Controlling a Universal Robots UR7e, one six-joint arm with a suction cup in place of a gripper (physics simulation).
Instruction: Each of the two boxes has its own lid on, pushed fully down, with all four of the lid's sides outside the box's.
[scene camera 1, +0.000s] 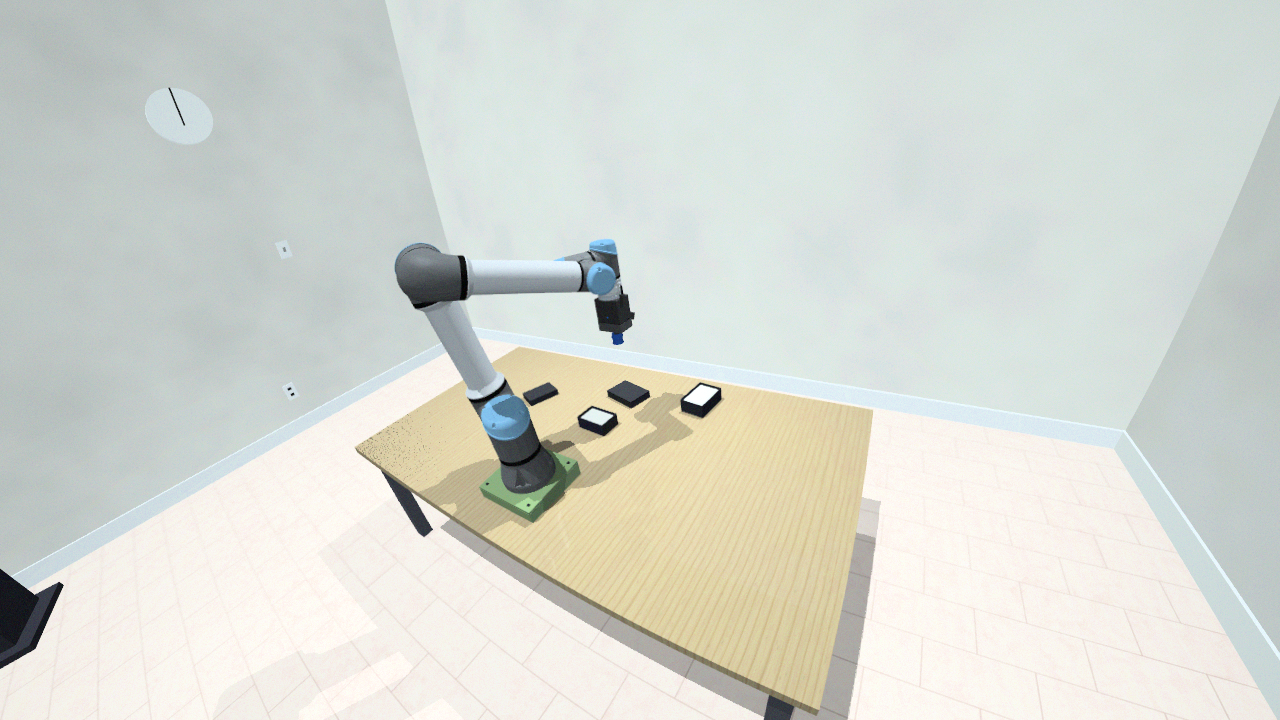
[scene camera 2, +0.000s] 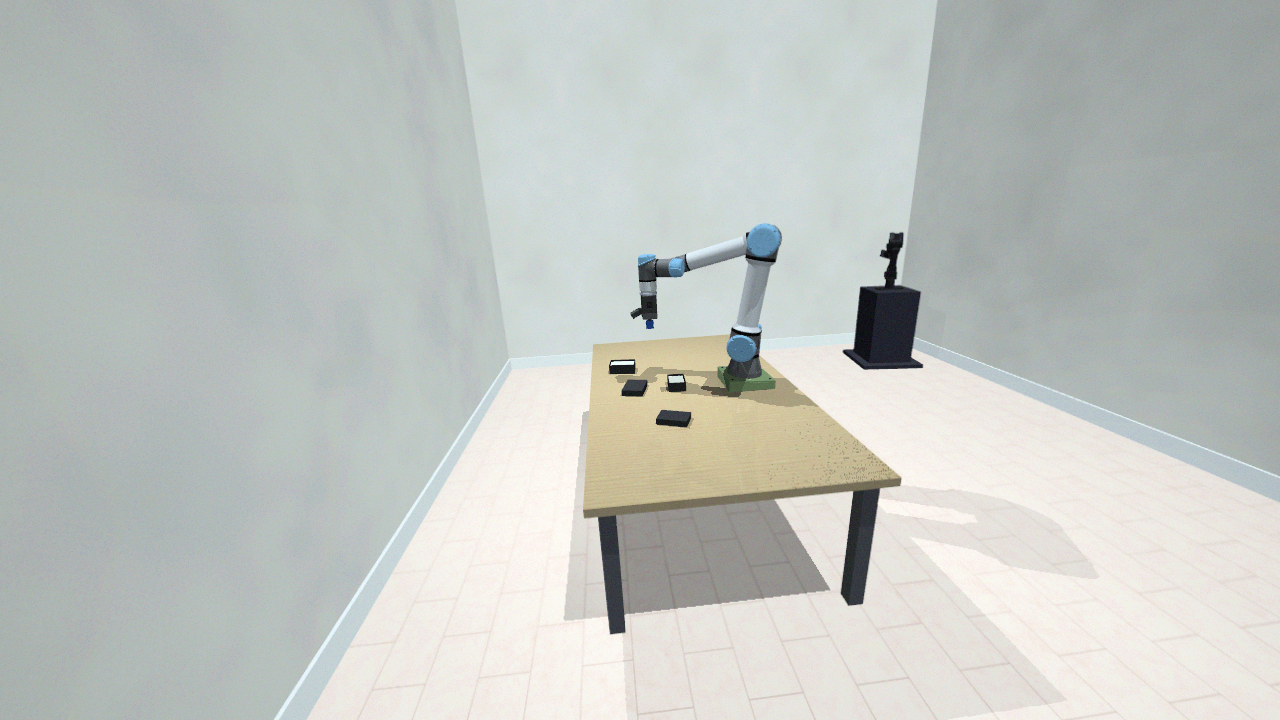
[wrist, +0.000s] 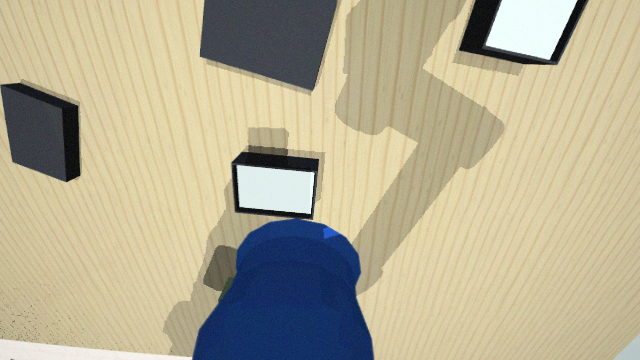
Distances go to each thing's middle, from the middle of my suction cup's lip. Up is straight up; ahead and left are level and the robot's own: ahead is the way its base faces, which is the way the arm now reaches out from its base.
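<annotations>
Counted from my suction cup: smaller box (scene camera 1: 594, 419), 4 cm to the left, 11 cm behind, 26 cm below; larger dark lid (scene camera 1: 627, 393), 8 cm ahead, 7 cm to the left, 27 cm below; larger box (scene camera 1: 699, 401), 16 cm ahead, 19 cm to the right, 26 cm below.
</annotations>
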